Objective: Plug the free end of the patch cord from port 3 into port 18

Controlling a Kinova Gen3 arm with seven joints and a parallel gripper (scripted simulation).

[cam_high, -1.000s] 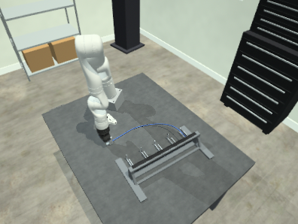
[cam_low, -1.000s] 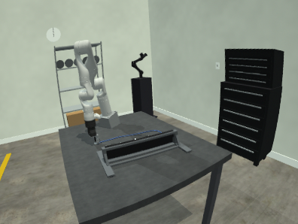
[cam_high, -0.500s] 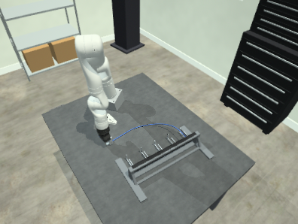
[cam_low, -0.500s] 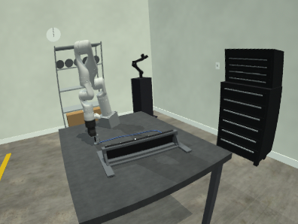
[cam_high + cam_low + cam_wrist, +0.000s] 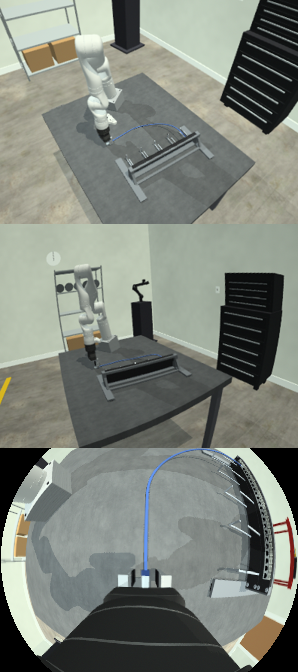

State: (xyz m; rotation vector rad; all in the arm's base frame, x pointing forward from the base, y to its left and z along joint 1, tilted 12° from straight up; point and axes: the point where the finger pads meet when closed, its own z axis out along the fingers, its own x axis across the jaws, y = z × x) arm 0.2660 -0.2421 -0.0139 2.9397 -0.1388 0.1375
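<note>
Right now the plug is 10 mm to the right of my hand and 20 mm below it.
</note>
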